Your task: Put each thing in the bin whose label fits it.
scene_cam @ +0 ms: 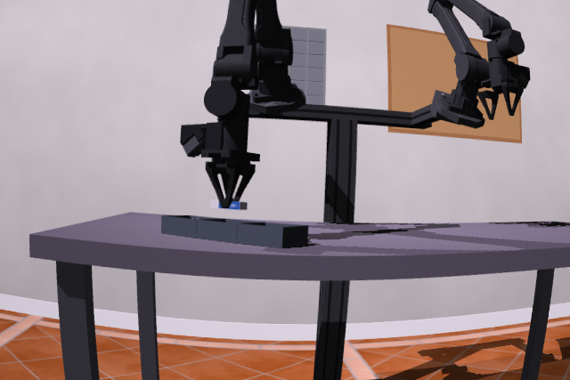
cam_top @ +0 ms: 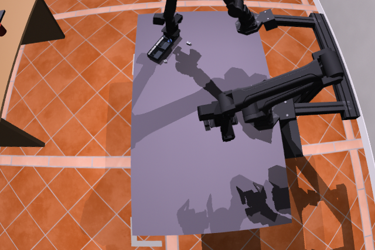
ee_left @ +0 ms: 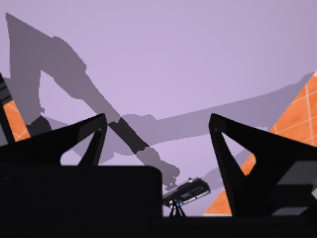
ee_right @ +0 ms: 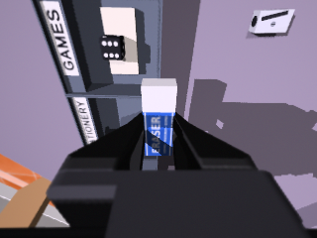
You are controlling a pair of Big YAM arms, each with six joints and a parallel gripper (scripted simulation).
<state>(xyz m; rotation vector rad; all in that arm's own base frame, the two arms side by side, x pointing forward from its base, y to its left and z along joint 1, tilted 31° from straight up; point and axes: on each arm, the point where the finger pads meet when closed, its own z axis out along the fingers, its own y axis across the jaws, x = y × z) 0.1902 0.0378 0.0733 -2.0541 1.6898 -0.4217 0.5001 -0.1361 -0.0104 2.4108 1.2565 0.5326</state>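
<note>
Now: the bin row 5 cm ahead of my right hand, 1 cm to the left of it and 5 cm below it. Also, from my right hand: white card (6 cm to the right, 5 cm below).
</note>
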